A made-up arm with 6 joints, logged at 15 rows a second.
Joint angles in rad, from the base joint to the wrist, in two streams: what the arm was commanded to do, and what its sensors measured. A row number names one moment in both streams.
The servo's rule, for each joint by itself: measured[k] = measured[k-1] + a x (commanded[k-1-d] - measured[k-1]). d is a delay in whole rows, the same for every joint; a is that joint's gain. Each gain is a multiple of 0.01, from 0.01 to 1. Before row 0 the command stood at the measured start. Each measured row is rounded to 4 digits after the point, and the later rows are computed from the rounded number. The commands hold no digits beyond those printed.
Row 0, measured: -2.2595, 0.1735, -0.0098, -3.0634, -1.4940, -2.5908
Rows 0 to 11, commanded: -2.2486, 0.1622, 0.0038, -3.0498, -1.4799, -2.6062; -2.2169, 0.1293, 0.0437, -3.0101, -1.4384, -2.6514; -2.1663, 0.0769, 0.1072, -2.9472, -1.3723, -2.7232; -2.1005, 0.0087, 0.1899, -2.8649, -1.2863, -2.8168; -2.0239, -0.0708, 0.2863, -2.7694, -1.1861, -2.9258; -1.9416, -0.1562, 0.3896, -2.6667, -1.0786, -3.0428; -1.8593, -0.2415, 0.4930, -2.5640, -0.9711, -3.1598; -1.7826, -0.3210, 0.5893, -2.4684, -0.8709, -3.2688; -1.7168, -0.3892, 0.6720, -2.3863, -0.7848, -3.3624; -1.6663, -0.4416, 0.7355, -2.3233, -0.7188, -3.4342; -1.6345, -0.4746, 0.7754, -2.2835, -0.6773, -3.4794; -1.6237, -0.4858, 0.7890, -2.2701, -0.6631, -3.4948
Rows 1 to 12, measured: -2.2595, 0.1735, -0.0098, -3.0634, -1.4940, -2.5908; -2.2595, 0.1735, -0.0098, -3.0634, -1.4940, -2.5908; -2.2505, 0.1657, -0.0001, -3.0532, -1.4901, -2.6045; -2.2226, 0.1406, 0.0310, -3.0209, -1.4756, -2.6462; -2.1759, 0.0966, 0.0851, -2.9656, -1.4467, -2.7147; -2.1133, 0.0359, 0.1595, -2.8901, -1.4018, -2.8056; -2.0391, -0.0377, 0.2495, -2.7996, -1.3414, -2.9126; -1.9582, -0.1195, 0.3490, -2.6999, -1.2678, -3.0285; -1.8761, -0.2037, 0.4512, -2.5980, -1.1847, -3.1454; -1.7985, -0.2846, 0.5493, -2.5008, -1.0968, -3.2552; -1.7307, -0.3568, 0.6364, -2.4149, -1.0094, -3.3506; -1.6772, -0.4153, 0.7068, -2.3462, -0.9280, -3.4250
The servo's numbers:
d 2
a 0.83 0.69 0.71 0.75 0.28 0.89

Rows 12 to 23, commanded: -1.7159, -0.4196, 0.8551, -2.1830, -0.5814, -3.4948; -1.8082, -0.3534, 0.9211, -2.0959, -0.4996, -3.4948; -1.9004, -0.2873, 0.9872, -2.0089, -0.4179, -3.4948; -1.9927, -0.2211, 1.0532, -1.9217, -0.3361, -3.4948; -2.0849, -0.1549, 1.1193, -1.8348, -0.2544, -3.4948; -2.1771, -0.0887, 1.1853, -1.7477, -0.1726, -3.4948; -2.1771, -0.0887, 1.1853, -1.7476, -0.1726, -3.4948; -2.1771, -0.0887, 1.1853, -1.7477, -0.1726, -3.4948; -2.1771, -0.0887, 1.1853, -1.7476, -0.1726, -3.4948; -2.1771, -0.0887, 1.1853, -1.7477, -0.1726, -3.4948; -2.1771, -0.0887, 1.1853, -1.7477, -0.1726, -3.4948; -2.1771, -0.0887, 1.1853, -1.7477, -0.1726, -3.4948
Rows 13 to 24, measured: -1.6418, -0.4562, 0.7555, -2.2992, -0.8578, -3.4734; -1.6268, -0.4766, 0.7793, -2.2774, -0.8033, -3.4924; -1.7008, -0.4373, 0.8331, -2.2066, -0.7412, -3.4945; -1.7899, -0.3794, 0.8956, -2.1236, -0.6736, -3.4948; -1.8816, -0.3159, 0.9606, -2.0376, -0.6020, -3.4948; -1.9738, -0.2505, 1.0263, -1.9507, -0.5275, -3.4948; -2.0660, -0.1845, 1.0923, -1.8638, -0.4510, -3.4948; -2.1582, -0.1184, 1.1583, -1.7767, -0.3730, -3.4948; -2.1739, -0.0979, 1.1775, -1.7549, -0.3169, -3.4948; -2.1766, -0.0916, 1.1830, -1.7495, -0.2765, -3.4948; -2.1770, -0.0896, 1.1846, -1.7481, -0.2474, -3.4948; -2.1771, -0.0890, 1.1851, -1.7478, -0.2265, -3.4948
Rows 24 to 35, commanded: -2.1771, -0.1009, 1.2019, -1.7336, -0.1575, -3.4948; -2.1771, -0.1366, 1.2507, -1.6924, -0.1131, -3.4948; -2.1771, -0.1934, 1.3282, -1.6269, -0.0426, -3.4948; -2.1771, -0.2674, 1.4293, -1.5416, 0.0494, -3.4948; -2.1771, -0.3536, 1.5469, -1.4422, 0.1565, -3.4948; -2.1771, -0.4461, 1.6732, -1.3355, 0.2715, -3.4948; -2.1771, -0.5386, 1.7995, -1.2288, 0.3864, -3.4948; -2.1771, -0.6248, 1.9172, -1.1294, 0.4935, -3.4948; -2.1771, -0.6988, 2.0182, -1.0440, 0.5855, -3.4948; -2.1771, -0.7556, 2.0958, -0.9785, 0.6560, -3.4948; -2.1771, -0.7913, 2.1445, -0.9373, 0.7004, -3.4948; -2.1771, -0.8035, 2.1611, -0.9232, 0.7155, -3.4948
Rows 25 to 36, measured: -2.1771, -0.0888, 1.1852, -1.7477, -0.2114, -3.4948; -2.1771, -0.0887, 1.1853, -1.7477, -0.2005, -3.4948; -2.1771, -0.0971, 1.1971, -1.7371, -0.1885, -3.4948; -2.1771, -0.1244, 1.2352, -1.7036, -0.1674, -3.4948; -2.1771, -0.1720, 1.3012, -1.6461, -0.1325, -3.4948; -2.1771, -0.2378, 1.3922, -1.5677, -0.0816, -3.4948; -2.1771, -0.3177, 1.5020, -1.4736, -0.0149, -3.4948; -2.1771, -0.4063, 1.6236, -1.3700, 0.0653, -3.4948; -2.1771, -0.4976, 1.7485, -1.2641, 0.1552, -3.4948; -2.1771, -0.5854, 1.8683, -1.1631, 0.2499, -3.4948; -2.1771, -0.6636, 1.9747, -1.0738, 0.3439, -3.4948; -2.1771, -0.7271, 2.0607, -1.0023, 0.4313, -3.4948
